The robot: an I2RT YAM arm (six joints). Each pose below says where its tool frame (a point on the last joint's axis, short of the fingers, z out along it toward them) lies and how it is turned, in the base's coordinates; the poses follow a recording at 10 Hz.
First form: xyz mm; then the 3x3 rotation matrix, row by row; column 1 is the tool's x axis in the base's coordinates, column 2 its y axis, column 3 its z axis. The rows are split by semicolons.
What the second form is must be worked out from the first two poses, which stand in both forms.
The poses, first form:
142 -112 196; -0.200 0.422 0.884; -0.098 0.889 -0.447; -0.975 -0.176 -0.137
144 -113 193; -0.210 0.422 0.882; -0.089 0.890 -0.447; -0.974 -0.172 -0.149
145 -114 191; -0.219 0.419 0.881; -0.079 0.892 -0.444; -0.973 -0.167 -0.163
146 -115 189; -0.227 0.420 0.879; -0.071 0.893 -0.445; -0.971 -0.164 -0.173
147 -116 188; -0.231 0.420 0.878; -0.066 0.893 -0.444; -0.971 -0.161 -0.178
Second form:
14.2 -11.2 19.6; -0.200 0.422 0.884; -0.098 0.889 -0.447; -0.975 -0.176 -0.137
14.4 -11.3 19.3; -0.210 0.422 0.882; -0.089 0.890 -0.447; -0.974 -0.172 -0.149
14.5 -11.4 19.1; -0.219 0.419 0.881; -0.079 0.892 -0.444; -0.973 -0.167 -0.163
14.6 -11.5 18.9; -0.227 0.420 0.879; -0.071 0.893 -0.445; -0.971 -0.164 -0.173
14.7 -11.6 18.8; -0.231 0.420 0.878; -0.066 0.893 -0.444; -0.971 -0.161 -0.178

